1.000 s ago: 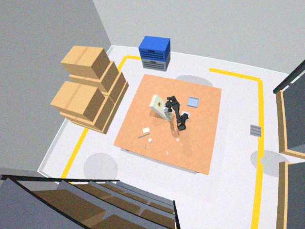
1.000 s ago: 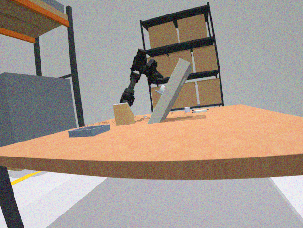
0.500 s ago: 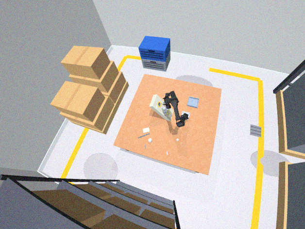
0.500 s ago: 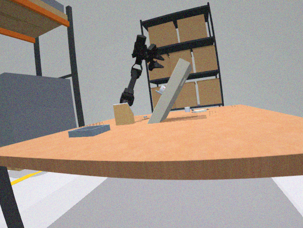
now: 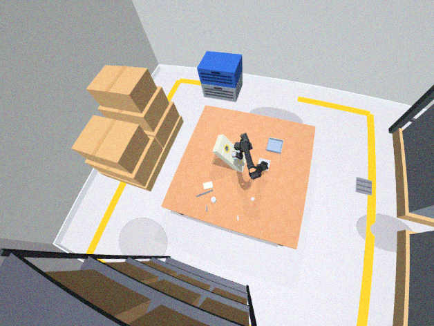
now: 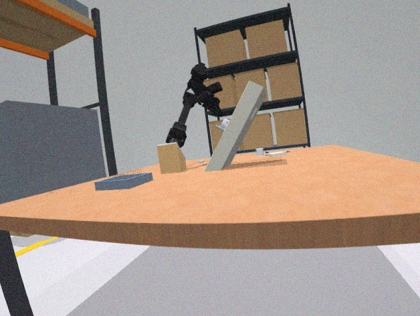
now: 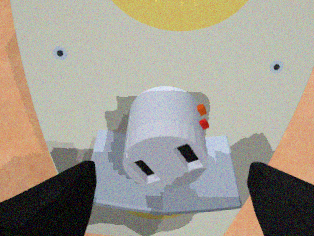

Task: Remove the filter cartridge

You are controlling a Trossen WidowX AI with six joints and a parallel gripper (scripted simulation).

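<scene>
Now: gripper tip 4 cm above the round filter cartridge and 2 cm short of it. The rest, counted from my gripper tip: white card: 34 cm to the left, 22 cm below, 16 cm ahead; shallow grey-blue tray: 33 cm to the right, 28 cm behind, 22 cm below; service panel: 6 cm below, 6 cm ahead, 1 cm to the left.
</scene>
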